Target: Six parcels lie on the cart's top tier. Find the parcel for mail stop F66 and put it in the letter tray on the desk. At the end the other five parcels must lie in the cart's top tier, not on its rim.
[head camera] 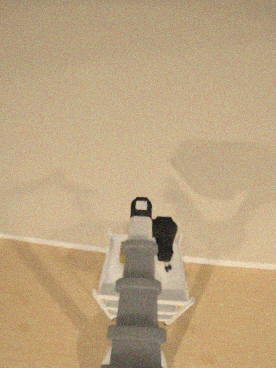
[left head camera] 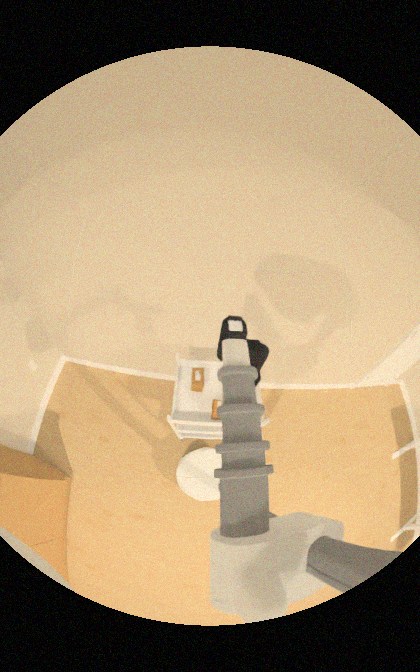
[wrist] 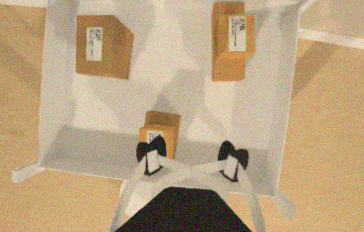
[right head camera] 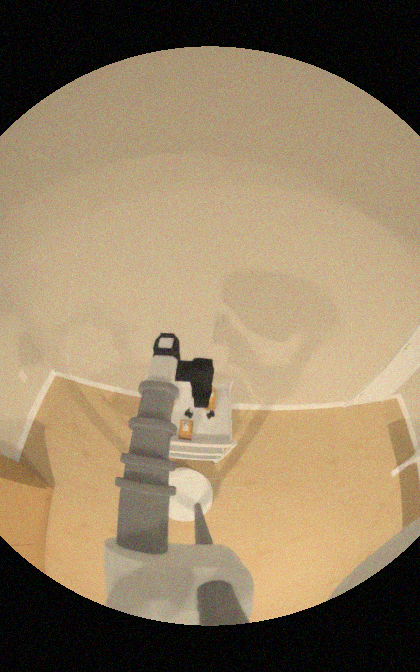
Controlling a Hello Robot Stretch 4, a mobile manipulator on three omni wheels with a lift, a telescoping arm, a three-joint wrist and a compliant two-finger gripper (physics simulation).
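Places are measured from the robot's base along level axes (x right, y up, z back), in millimetres.
Where they show: gripper, between the fingertips: (head camera: 157, 269) (wrist: 192, 151).
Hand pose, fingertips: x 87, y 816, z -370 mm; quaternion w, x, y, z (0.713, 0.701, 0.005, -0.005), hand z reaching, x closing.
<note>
Things, the pixels of their top centre, and the offset from my fingertips. "spot": a spot on its surface instead.
- cart's white top tier, a spot on its surface: (wrist: 57, 75) spot: dx -272, dy -157, dz -86 mm
- wide parcel, centre of its top: (wrist: 93, 44) dx -163, dy -82, dz -133 mm
- narrow parcel, a spot on its surface: (wrist: 228, 70) spot: dx +52, dy -130, dz -113 mm
- small parcel, centre of its top: (wrist: 159, 139) dx -59, dy -132, dz +16 mm
The cart's white top tier (head camera: 112, 265) (left head camera: 190, 407) (right head camera: 220, 425) (wrist: 57, 75) holds brown parcels. In the wrist view, a wide parcel (wrist: 117, 50) (left head camera: 198, 385) lies at the back left. A narrow parcel (wrist: 228, 70) (right head camera: 214, 400) lies at the back right. A small parcel (wrist: 167, 120) (right head camera: 185, 436) (left head camera: 216, 409) lies near the front wall. Their labels are too blurred to read surely. My gripper (wrist: 192, 151) (right head camera: 199, 414) is open and empty above the tier's front; its left fingertip overlaps the small parcel's label in the wrist view. The letter tray does not show.
A round white object (left head camera: 195, 475) (right head camera: 192, 492) stands at the cart's near side. An orange-brown piece of furniture (left head camera: 32, 520) (right head camera: 22, 515) stands at the left. White rails show at the far right. A wall rises behind the cart. My arm hides part of the cart.
</note>
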